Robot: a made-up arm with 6 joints.
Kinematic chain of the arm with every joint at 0, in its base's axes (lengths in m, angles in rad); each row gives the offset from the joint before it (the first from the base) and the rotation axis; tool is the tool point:
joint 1: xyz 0 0 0.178 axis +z
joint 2: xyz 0 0 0 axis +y
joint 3: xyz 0 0 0.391 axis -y
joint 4: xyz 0 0 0 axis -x
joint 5: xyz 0.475 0 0 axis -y
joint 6: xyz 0 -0.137 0 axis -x
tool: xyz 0 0 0
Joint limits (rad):
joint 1: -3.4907..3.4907
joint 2: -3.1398..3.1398
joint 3: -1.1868..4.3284
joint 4: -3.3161..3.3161
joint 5: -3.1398..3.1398
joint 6: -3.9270..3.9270
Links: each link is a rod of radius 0.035 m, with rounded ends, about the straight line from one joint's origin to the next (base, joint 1, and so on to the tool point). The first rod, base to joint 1, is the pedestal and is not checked.
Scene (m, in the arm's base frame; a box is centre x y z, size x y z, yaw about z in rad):
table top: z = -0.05
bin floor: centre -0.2 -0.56 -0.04 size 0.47 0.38 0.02 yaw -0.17
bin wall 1: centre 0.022 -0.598 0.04 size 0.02 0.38 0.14 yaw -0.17
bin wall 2: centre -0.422 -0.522 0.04 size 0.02 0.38 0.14 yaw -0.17
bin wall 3: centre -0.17 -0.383 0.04 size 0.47 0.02 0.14 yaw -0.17
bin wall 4: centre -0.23 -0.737 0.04 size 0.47 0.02 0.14 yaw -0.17
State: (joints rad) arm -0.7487 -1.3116 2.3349 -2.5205 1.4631 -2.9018
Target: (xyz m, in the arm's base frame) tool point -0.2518 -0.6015 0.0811
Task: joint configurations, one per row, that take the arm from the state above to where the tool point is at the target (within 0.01 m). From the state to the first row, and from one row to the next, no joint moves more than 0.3 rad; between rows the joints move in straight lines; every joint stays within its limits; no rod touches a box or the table.
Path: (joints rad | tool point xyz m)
1: -0.9122 -1.0377 2.0871 -2.4567 1.4631 -2.9018 | -0.4119 0.7057 0.4713
2: -1.0757 -0.7638 1.8393 -2.3930 1.4631 -2.9018 | -0.2112 0.6024 0.7840
3: -1.2392 -0.4898 1.5916 -2.3292 1.4631 -2.9018 | -0.0181 0.3420 0.9860
4: -1.4027 -0.2159 1.3438 -2.2654 1.4631 -2.9018 | 0.0909 -0.0117 1.0337
5: -1.5662 0.0580 1.0960 -2.2017 1.4631 -2.9018 | 0.0825 -0.3589 0.9213
6: -1.7298 0.3319 0.8482 -2.1379 1.4631 -2.9018 | -0.0219 -0.6016 0.6817
7: -1.8933 0.6059 0.6005 -2.0741 1.4631 -2.9018 | -0.1582 -0.6820 0.3768
8: -2.0568 0.8798 0.3527 -2.0104 1.4631 -2.9018 | -0.2518 -0.6015 0.0811

